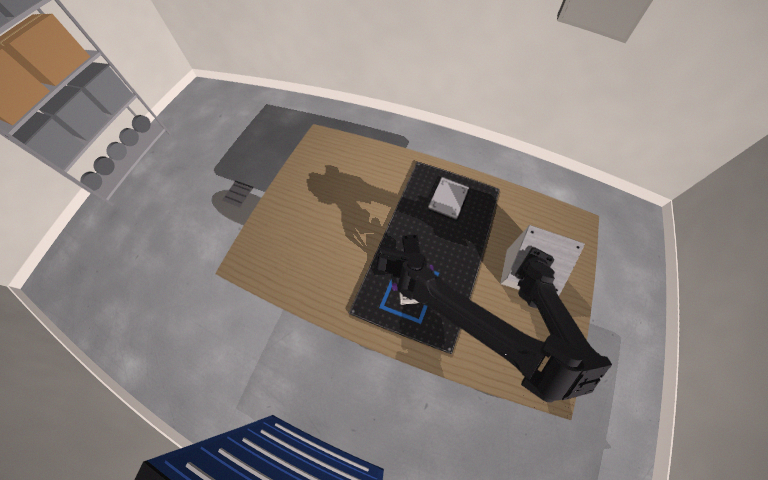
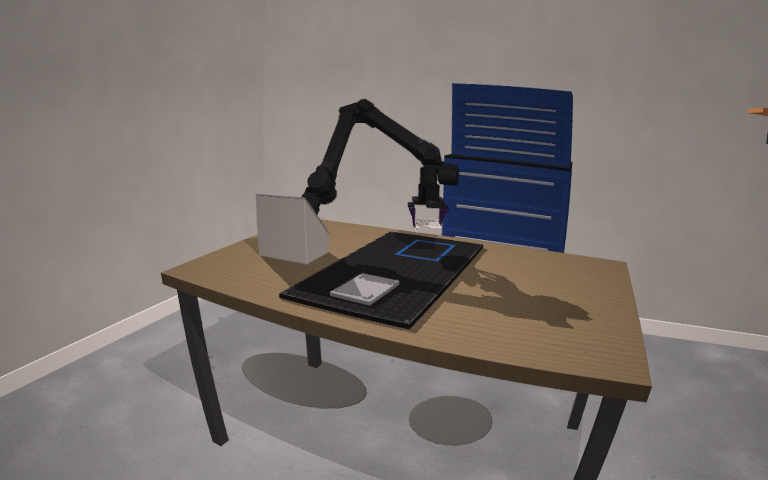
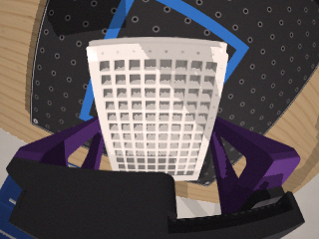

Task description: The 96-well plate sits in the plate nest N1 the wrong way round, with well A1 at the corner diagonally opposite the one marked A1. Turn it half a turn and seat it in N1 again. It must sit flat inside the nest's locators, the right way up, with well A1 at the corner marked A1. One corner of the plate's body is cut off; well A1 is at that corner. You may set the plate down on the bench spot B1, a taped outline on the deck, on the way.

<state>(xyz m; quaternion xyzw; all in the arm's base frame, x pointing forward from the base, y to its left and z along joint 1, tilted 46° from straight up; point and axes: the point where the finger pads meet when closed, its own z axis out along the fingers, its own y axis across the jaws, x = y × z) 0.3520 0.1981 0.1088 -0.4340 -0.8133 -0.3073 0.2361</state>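
The white 96-well plate lies right at my hand. Round my hand: grey plate nest N1: 41 cm to the right, 8 cm below, 1 cm ahead; A1 label: 33 cm to the right, 8 cm below, 6 cm ahead.
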